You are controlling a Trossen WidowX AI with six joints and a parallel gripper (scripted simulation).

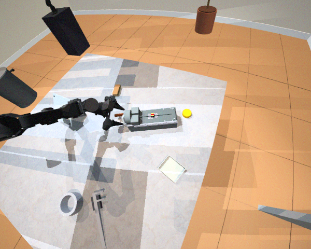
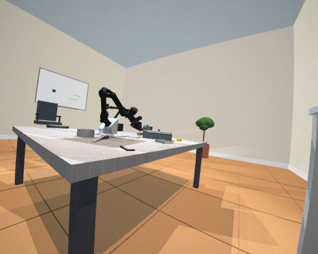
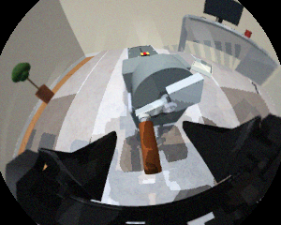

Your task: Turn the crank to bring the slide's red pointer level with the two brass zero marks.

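My gripper tip is now 2 cm below the orange-brown crank handle and 2 cm past it. Round my gripper tip: tan block: 19 cm to the left, 18 cm behind, 5 cm below; then red pointer: 16 cm ahead, 5 cm to the left, 2 cm above; then yellow disc: 32 cm ahead, 16 cm to the left, 5 cm below.
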